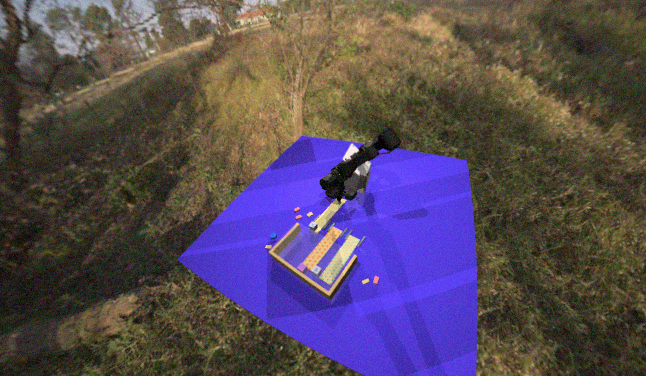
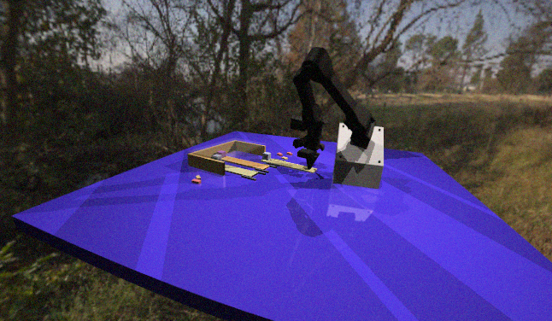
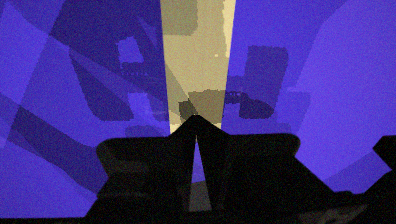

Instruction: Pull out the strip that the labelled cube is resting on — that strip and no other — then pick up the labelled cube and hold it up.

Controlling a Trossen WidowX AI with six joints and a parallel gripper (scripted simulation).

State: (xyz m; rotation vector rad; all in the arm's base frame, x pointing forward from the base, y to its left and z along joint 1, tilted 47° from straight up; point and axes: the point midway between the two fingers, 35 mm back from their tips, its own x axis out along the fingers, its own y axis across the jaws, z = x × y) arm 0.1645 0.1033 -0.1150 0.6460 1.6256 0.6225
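Right now the strip is 100 mm ahead of my gripper tip and 10 mm to the right of it. The rest, counted from my gripper tip: blue disc 350 mm ahead, 170 mm to the right.
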